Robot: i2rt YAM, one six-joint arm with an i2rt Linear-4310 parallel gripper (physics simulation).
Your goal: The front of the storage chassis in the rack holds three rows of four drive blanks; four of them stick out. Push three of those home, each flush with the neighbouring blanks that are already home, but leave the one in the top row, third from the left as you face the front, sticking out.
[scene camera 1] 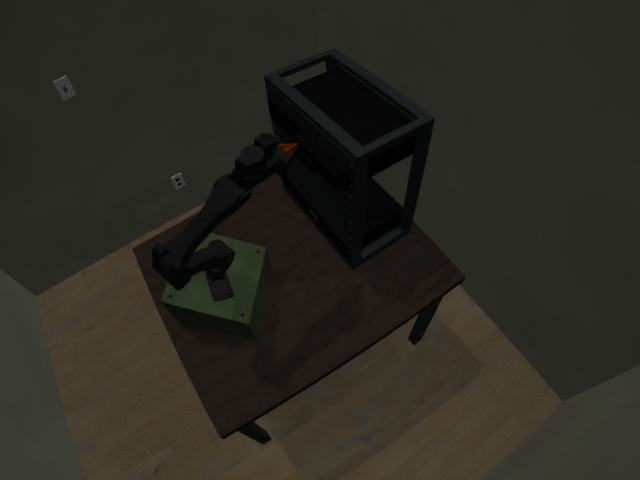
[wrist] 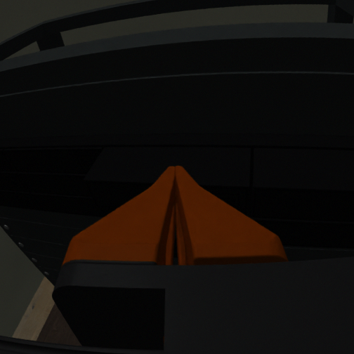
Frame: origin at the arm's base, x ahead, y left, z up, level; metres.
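Seen in the pictures: gripper, fingertip midpoint: [scene camera 1: 297,144]; arm's base, origin of the base link: [scene camera 1: 215,273].
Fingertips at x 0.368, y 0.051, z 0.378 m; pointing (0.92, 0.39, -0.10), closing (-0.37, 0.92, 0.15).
Pixels of each thing's top centre, then the offset from my fingertips to it. "*": a spot on its surface instead. Level surfaces: height alone.
- dark part, surface spot: [scene camera 1: 338,178] * 0.061 m ahead, 0.135 m right, 0.044 m down
- dark wooden table, its level: 0.562 m down
- rack's front right post, surface spot: [scene camera 1: 358,211] * 0.116 m ahead, 0.160 m right, 0.198 m down
The rack [scene camera 1: 316,117] [wrist: 200,31] stands at the back of the table, its front facing my arm. The chassis front is very dark. In the wrist view two greyish panels, likely drive blanks, show side by side, one [wrist: 210,167] behind and right of my fingertips, the other [wrist: 305,170] farther right, parted by a thin seam. In the scene view a dark part [scene camera 1: 338,178] juts from the rack front, right of the gripper. Blank rows and depths cannot be told clearly. My gripper [scene camera 1: 297,145] [wrist: 174,177] is shut and empty, its orange tips close to the chassis front; contact cannot be told.
A green block [scene camera 1: 242,279] carries the arm's base on the dark wooden table [scene camera 1: 310,310]. The rack's front right post [scene camera 1: 358,211] has a line of holes or screws. A horizontal dark panel [wrist: 175,110] crosses above the fingertips. Walls stand behind the table.
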